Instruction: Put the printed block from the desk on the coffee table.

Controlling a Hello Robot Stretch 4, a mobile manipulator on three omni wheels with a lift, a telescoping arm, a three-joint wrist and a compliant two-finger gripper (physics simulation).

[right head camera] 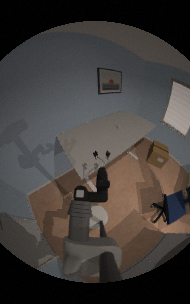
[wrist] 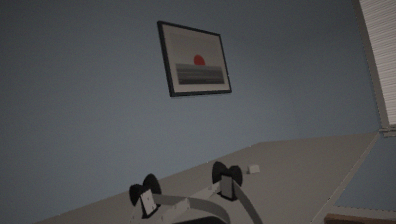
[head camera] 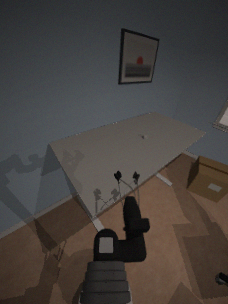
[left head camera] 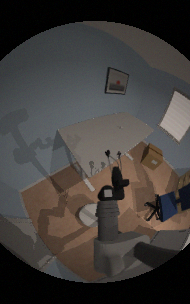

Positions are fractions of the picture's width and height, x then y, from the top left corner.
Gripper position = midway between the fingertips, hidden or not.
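There's a desk (head camera: 0.40,0.52), and you'd find the desk (left head camera: 0.46,0.46) in the left head camera view as well, the desk (right head camera: 0.53,0.44) in the right head camera view, and the desk (wrist: 0.79,0.77) in the wrist view. There's also a framed picture (head camera: 0.61,0.17), and the wrist view shows the framed picture (wrist: 0.49,0.27) too. As for the gripper (wrist: 0.47,0.81), it can be seen there as well.
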